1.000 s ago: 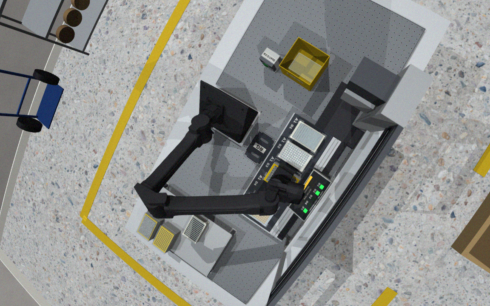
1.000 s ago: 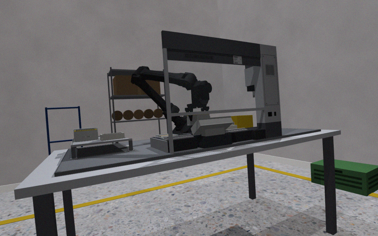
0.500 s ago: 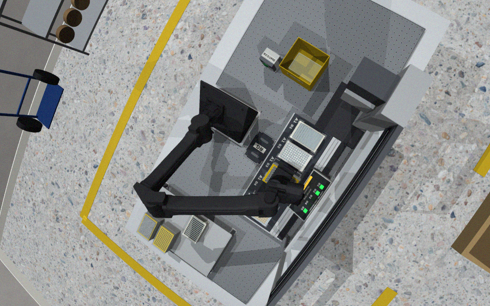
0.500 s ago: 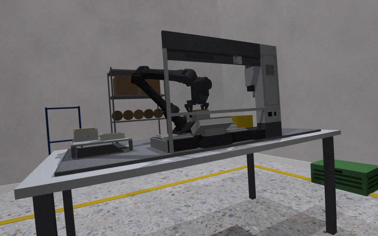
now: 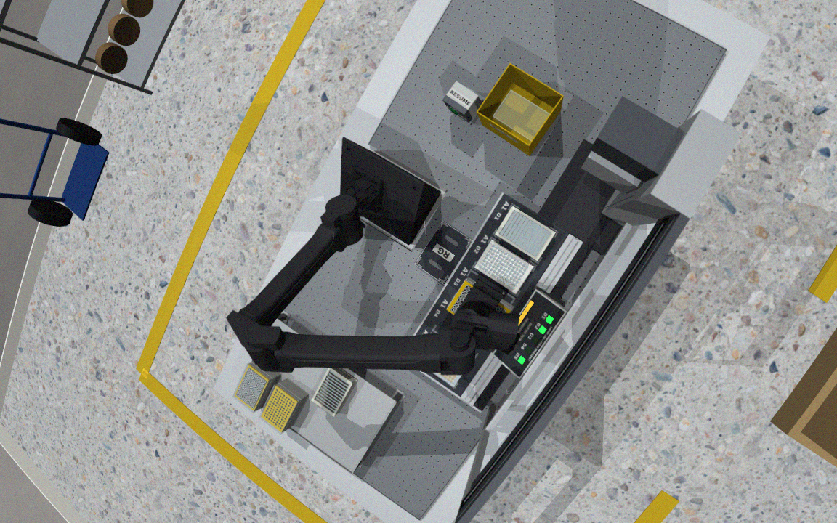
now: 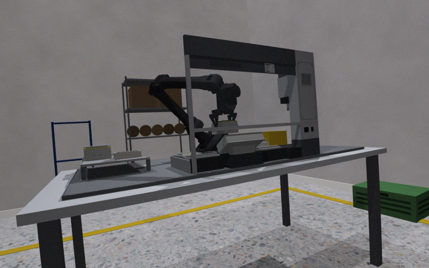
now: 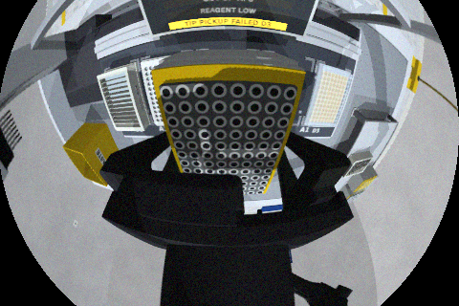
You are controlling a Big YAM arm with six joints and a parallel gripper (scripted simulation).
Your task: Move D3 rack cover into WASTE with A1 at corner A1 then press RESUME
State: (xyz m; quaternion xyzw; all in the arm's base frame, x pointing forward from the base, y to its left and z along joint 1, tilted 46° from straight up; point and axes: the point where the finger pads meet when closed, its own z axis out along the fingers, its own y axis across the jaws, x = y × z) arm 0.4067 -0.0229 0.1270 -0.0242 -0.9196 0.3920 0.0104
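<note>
The plate is 120 mm below my hand and 100 mm to the left of it. The rest, counted from my hand: frame bar 190 mm ahead, 40 mm to the left, 10 mm below; then tip rack 10 mm to the right, 10 mm above; then frame post 260 mm to the right, 170 mm ahead, 60 mm above.
</note>
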